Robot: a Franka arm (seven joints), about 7 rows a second.
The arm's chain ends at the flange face. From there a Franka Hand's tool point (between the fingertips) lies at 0.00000 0.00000 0.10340 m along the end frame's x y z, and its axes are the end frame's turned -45 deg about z.
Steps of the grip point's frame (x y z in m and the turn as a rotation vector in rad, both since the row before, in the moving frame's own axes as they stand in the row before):
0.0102, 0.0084, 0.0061, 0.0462, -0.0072, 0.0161
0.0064, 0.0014, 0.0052, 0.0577, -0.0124, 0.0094
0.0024, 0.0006, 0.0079, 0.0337, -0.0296, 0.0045
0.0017, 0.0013, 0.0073, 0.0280, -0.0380, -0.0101
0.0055, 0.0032, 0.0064, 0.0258, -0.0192, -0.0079
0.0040, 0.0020, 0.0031, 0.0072, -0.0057, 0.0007
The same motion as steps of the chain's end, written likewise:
0.0170, 0.0016, 0.0062, 0.0276, -0.0378, 0.0161
0.0106, -0.0002, 0.0054, 0.0320, -0.0496, 0.0094
0.0067, -0.0010, 0.0080, 0.0029, -0.0448, 0.0045
0.0069, -0.0010, 0.0074, -0.0071, -0.0467, -0.0101
0.0094, -0.0012, 0.0065, 0.0047, -0.0318, -0.0079
0.0052, -0.0013, 0.0031, 0.0011, -0.0091, 0.0007

